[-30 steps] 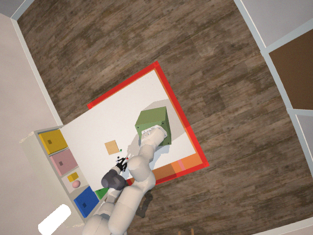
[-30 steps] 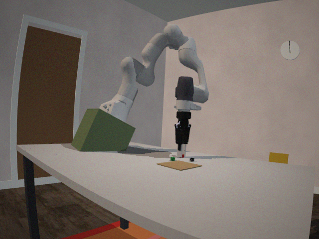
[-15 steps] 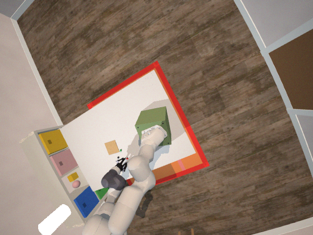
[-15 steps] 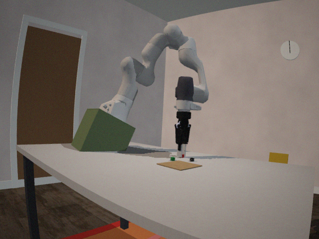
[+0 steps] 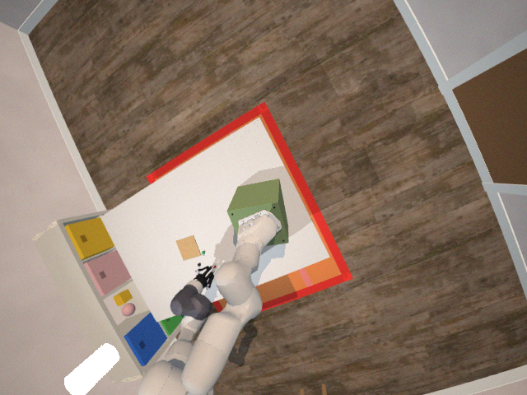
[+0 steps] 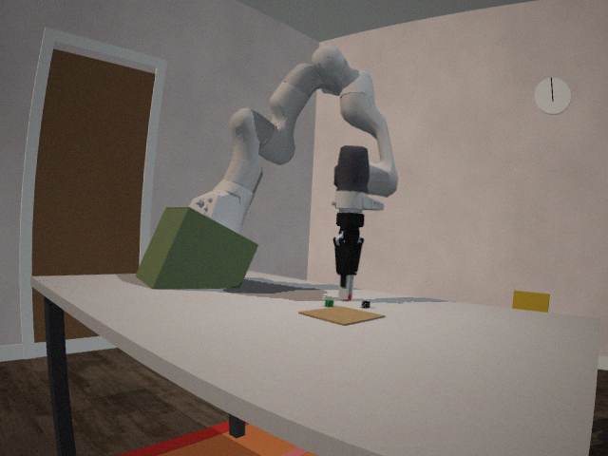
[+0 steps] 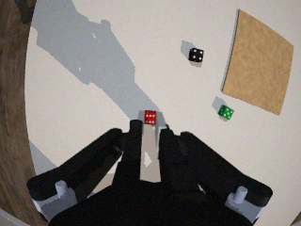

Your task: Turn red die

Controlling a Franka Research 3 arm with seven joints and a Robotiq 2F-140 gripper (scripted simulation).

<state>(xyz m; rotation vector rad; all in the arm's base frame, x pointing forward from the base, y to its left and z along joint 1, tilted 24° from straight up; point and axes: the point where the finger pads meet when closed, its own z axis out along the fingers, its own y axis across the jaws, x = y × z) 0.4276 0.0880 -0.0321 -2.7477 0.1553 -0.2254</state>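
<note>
Now: the red die 30 mm below my hand and 10 mm ahead of it. Also, from my hand: green die 110 mm to the right, 30 mm below, 10 mm ahead; tan mat 190 mm to the right, 90 mm ahead, 40 mm below; black die 90 mm ahead, 60 mm to the right, 30 mm below.
</note>
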